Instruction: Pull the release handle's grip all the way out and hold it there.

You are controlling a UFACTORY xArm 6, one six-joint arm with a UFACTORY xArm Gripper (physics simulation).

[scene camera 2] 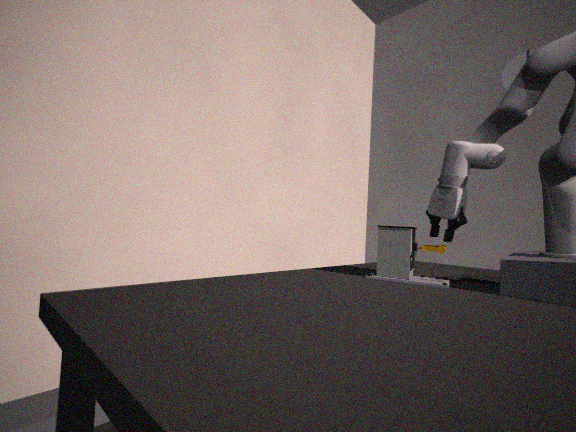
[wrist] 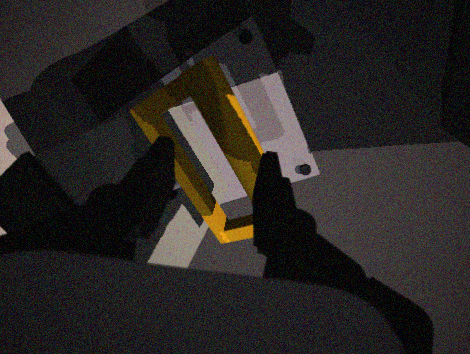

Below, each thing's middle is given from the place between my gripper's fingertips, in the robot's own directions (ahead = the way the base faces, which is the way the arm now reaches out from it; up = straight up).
Right now my hand is 8 cm short of the light base plate (wrist: 242,54), 3 cm to the right of it and 13 cm above it.
